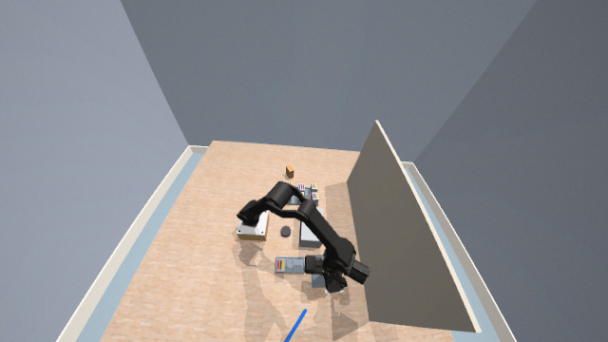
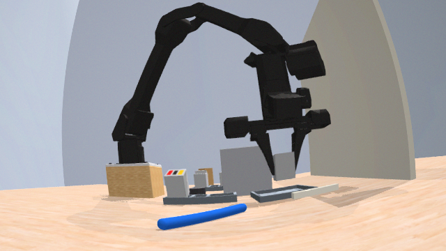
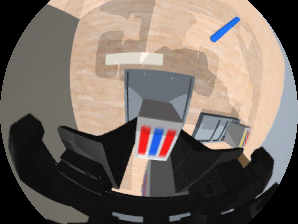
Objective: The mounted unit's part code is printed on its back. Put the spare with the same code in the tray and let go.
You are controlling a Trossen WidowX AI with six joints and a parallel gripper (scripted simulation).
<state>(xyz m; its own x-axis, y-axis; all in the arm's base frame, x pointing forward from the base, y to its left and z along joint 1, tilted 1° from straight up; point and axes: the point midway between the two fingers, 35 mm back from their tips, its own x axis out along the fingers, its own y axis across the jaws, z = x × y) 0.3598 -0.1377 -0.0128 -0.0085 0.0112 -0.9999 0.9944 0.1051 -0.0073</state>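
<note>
Now: the grey tray 30 mm below my gripper tip. The rest, counted from my gripper tip: mounted unit (80 mm behind, 180 mm to the left, 10 mm above); then white strip (50 mm ahead, 70 mm to the right, 30 mm below); then rack (150 mm behind, 30 mm below).
</note>
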